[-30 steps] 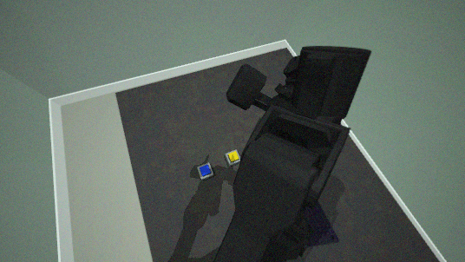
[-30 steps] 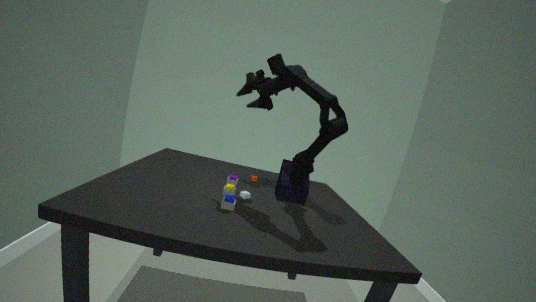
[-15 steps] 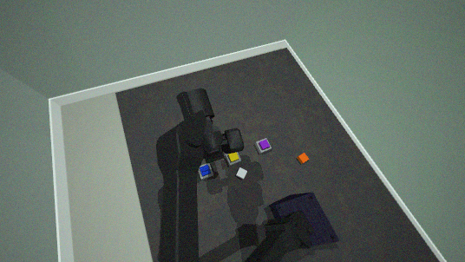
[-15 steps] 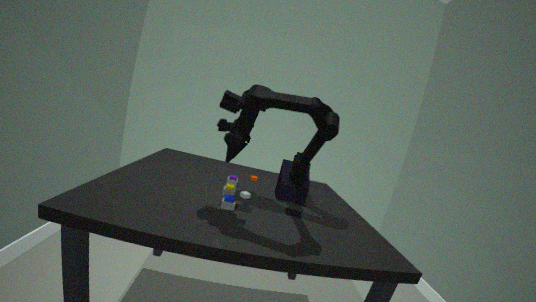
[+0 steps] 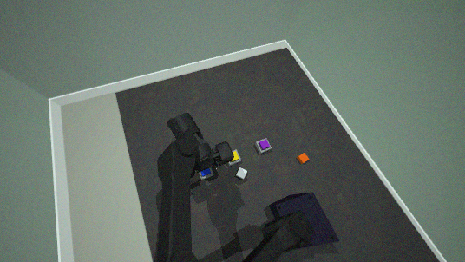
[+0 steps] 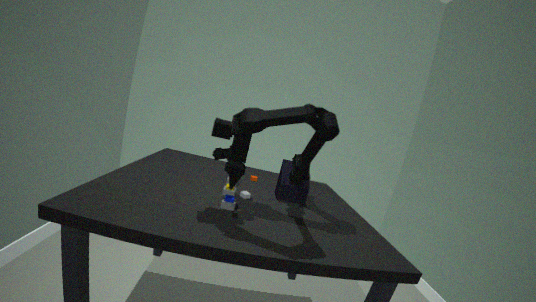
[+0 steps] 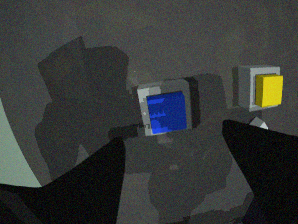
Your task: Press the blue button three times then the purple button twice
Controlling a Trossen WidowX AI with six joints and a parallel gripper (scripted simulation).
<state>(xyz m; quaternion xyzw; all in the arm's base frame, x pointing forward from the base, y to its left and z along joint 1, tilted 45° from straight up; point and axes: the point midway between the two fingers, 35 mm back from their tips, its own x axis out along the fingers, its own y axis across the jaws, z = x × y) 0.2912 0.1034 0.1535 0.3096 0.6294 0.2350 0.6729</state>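
My gripper tip is now 50 mm above the blue button. Also, from my gripper tip: purple button 20 mm behind, 250 mm to the right, 50 mm below; white block 70 mm behind, 120 mm to the right, 70 mm below; yellow button 120 mm to the right, 50 mm below.
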